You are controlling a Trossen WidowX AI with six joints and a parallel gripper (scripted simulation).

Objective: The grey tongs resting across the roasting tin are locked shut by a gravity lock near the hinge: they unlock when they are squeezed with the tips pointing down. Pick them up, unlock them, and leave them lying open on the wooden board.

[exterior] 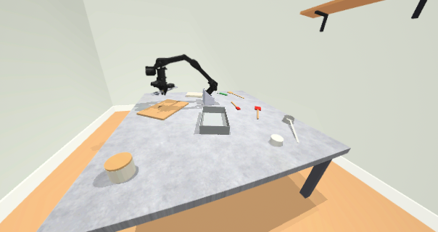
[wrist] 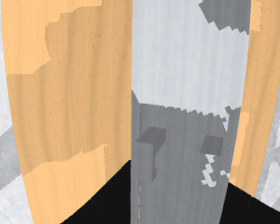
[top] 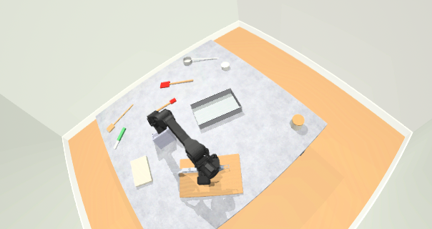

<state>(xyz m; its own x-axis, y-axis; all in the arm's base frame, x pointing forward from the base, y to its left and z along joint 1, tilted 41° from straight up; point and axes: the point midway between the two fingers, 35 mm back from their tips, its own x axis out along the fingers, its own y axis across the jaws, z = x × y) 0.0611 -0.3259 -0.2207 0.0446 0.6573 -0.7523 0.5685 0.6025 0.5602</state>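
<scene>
Now: the wooden board 11 cm below my gripper tip. Round my gripper tip: grey roasting tin: 31 cm ahead, 34 cm to the left, 9 cm below; then yellow lock slider: 4 cm above; then cream block: 34 cm behind, 30 cm to the left, 11 cm below.
</scene>
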